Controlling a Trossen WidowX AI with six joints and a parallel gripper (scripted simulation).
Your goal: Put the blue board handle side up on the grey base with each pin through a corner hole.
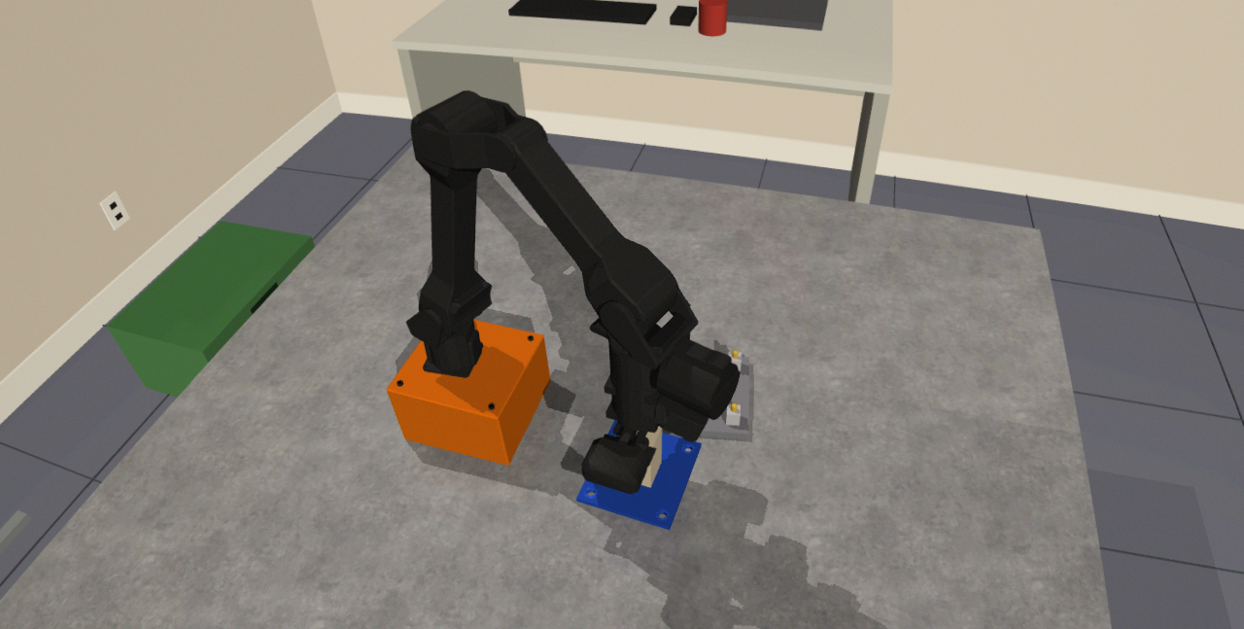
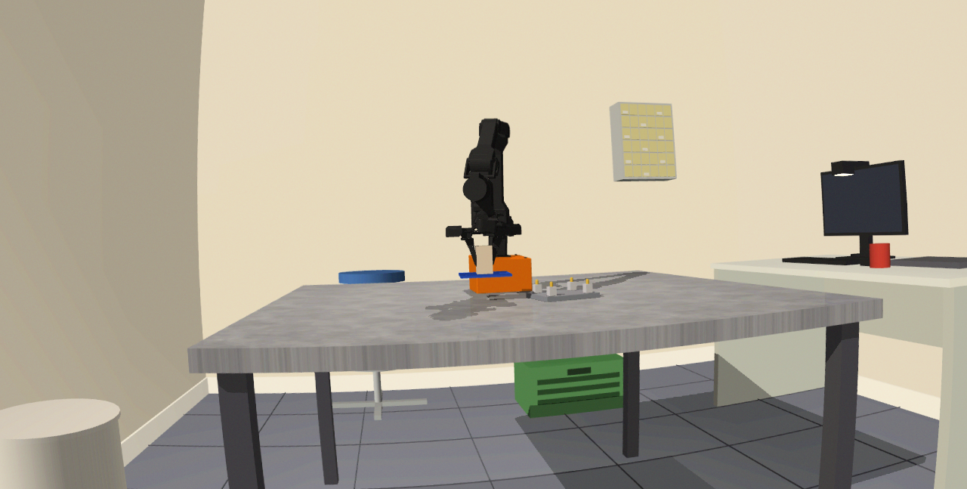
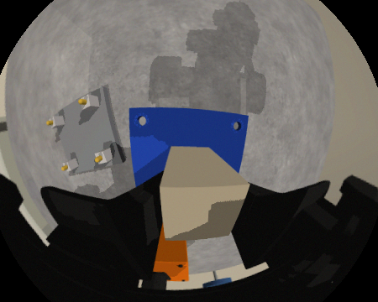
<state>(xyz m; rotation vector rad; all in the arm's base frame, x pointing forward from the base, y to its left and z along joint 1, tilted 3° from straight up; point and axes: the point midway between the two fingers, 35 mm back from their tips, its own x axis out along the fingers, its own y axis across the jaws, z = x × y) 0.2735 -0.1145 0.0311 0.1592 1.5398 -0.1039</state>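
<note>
Now: the grey base 5 cm ahead of my gripper tip, 19 cm to the left of it and 8 cm below it. Also, from my gripper tip: blue board: right at my gripper tip.
</note>
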